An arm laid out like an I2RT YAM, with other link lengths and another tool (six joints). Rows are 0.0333 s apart.
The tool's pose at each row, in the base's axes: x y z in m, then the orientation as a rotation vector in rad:
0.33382, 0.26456, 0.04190, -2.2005, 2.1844, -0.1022
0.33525, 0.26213, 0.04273, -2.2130, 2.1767, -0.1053
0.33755, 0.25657, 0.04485, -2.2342, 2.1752, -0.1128
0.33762, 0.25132, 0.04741, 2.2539, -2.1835, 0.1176
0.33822, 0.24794, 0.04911, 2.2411, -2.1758, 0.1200
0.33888, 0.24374, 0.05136, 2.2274, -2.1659, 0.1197
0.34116, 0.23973, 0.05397, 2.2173, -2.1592, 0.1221
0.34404, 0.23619, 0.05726, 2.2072, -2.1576, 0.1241
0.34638, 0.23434, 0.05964, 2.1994, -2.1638, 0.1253
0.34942, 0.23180, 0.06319, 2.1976, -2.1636, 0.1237
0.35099, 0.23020, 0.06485, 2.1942, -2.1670, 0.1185
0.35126, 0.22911, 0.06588, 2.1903, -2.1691, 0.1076
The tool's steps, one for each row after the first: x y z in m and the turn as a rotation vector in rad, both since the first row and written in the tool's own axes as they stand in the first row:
0.00245, -0.00147, -0.00068, -0.0011, 0.0035, -0.0093
0.00807, -0.00387, -0.00252, -0.0080, 0.0165, -0.0201
0.01337, -0.00409, -0.00497, -0.0222, 0.0341, -0.0259
0.01678, -0.00479, -0.00655, -0.0311, 0.0456, -0.0242
0.02103, -0.00558, -0.00867, -0.0429, 0.0576, -0.0232
0.02510, -0.00802, -0.01103, -0.0499, 0.0673, -0.0222
0.02872, -0.01110, -0.01403, -0.0548, 0.0743, -0.0187
0.03064, -0.01360, -0.01619, -0.0551, 0.0760, -0.0123
0.03326, -0.01687, -0.01946, -0.0569, 0.0763, -0.0116
0.03490, -0.01855, -0.02097, -0.0594, 0.0742, -0.0085
0.03602, -0.01889, -0.02196, -0.0656, 0.0706, -0.0056

